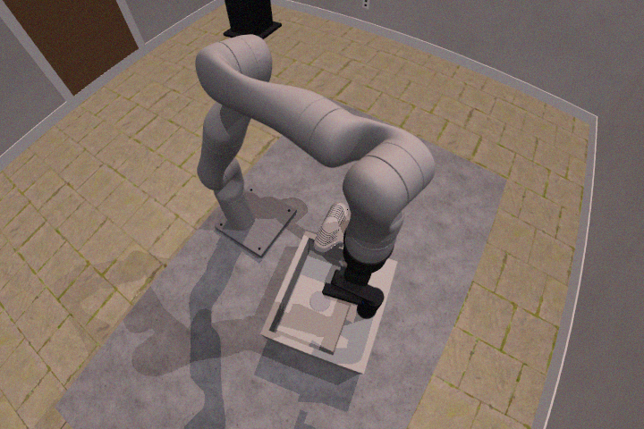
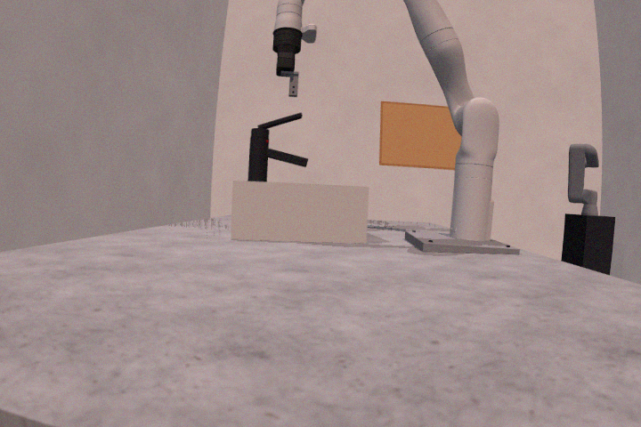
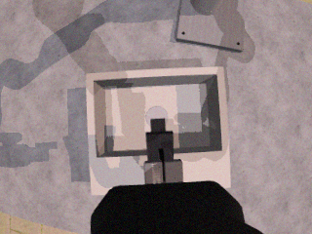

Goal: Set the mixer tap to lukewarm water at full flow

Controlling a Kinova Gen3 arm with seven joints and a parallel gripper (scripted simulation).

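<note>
My hand is 30 mm short of the lever, 10 mm to the right of it and 90 mm above it. Round my hand: black mixer tap (50 mm ahead, 10 mm to the left, 140 mm below); sink basin (40 mm behind, 10 mm to the right, 340 mm below).
</note>
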